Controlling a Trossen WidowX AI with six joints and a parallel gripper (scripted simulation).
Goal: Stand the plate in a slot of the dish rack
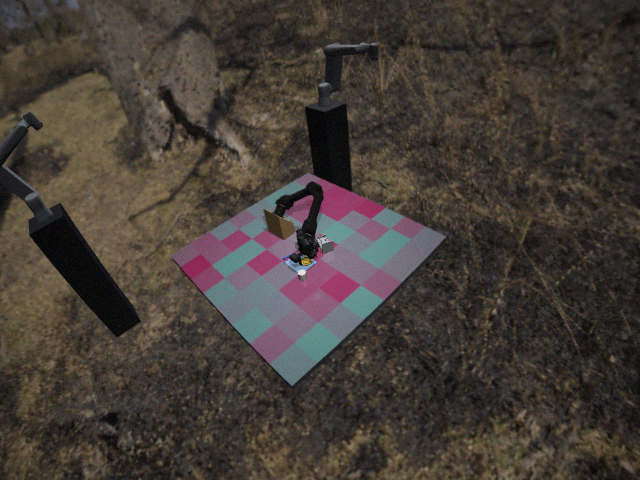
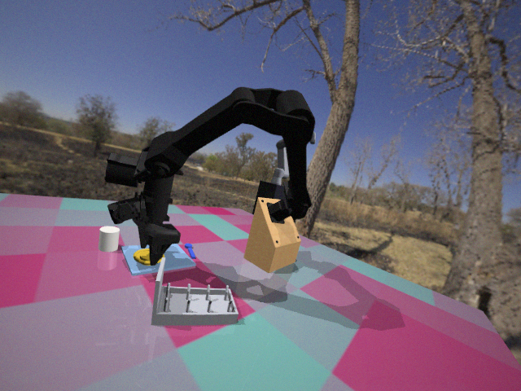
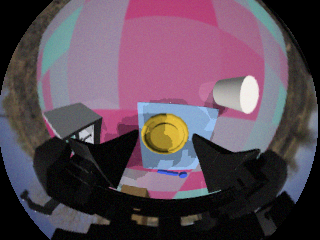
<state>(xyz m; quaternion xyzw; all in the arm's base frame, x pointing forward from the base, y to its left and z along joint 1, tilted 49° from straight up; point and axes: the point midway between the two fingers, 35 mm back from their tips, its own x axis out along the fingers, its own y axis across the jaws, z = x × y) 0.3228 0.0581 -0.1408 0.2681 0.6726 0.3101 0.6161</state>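
The yellow plate is right at my gripper tip. Round my gripper tip: light blue mat: 3 cm behind, 2 cm to the right, 2 cm below; then small blue spoon: 13 cm behind, 4 cm to the right, 2 cm below; then white cup: 7 cm ahead, 9 cm to the right, 1 cm above.
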